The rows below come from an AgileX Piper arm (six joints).
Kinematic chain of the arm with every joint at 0, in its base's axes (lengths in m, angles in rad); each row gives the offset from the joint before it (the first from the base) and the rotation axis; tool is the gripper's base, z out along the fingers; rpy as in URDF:
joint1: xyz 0 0 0.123 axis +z
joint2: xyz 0 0 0 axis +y
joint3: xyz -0.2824 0 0.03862 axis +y
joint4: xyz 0.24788 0 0.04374 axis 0.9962 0 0.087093
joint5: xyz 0 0 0 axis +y
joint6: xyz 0.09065 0 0.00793 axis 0.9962 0 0.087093
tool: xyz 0 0 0 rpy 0 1.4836 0
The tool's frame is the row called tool.
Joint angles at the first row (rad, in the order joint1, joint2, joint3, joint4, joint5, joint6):
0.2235, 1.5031, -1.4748, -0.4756, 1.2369, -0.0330
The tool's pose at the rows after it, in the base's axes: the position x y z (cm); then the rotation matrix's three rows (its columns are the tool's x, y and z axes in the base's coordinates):
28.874 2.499 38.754; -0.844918 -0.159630 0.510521; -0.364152 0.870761 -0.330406; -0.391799 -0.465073 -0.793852
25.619 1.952 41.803; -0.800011 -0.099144 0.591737; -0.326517 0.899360 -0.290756; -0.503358 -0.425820 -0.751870
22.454 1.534 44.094; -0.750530 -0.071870 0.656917; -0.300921 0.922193 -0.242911; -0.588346 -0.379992 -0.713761
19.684 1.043 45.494; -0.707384 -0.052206 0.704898; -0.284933 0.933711 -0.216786; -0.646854 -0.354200 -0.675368
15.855 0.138 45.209; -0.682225 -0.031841 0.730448; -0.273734 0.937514 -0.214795; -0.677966 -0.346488 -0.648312
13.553 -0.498 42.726; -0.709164 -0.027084 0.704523; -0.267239 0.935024 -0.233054; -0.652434 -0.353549 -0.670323
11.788 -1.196 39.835; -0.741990 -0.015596 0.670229; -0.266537 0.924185 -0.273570; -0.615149 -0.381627 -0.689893
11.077 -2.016 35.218; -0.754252 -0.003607 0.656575; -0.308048 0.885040 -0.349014; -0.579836 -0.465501 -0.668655
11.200 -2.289 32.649; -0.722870 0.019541 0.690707; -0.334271 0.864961 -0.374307; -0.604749 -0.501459 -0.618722
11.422 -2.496 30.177; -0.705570 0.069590 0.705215; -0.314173 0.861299 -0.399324; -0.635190 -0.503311 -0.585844
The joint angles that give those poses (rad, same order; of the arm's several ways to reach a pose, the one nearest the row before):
0.2234, 1.4423, -1.4748, -0.4787, 1.2378, -0.0196
0.2234, 1.3255, -1.4748, -0.4534, 1.2428, 0.0000
0.2235, 1.2223, -1.4748, -0.4148, 1.2499, 0.0000
0.2235, 1.1338, -1.4614, -0.3974, 1.2526, 0.0000
0.2234, 0.9961, -1.3644, -0.4015, 1.2538, 0.0066
0.2234, 0.8916, -1.2196, -0.4152, 1.2545, 0.0240
0.2235, 0.8010, -1.0719, -0.4527, 1.2518, 0.0462
0.2235, 0.7157, -0.8460, -0.5603, 1.1535, 0.0960
0.2235, 0.6778, -0.7137, -0.6464, 1.0354, 0.1724
0.2235, 0.6628, -0.5991, -0.7382, 0.9456, 0.3094

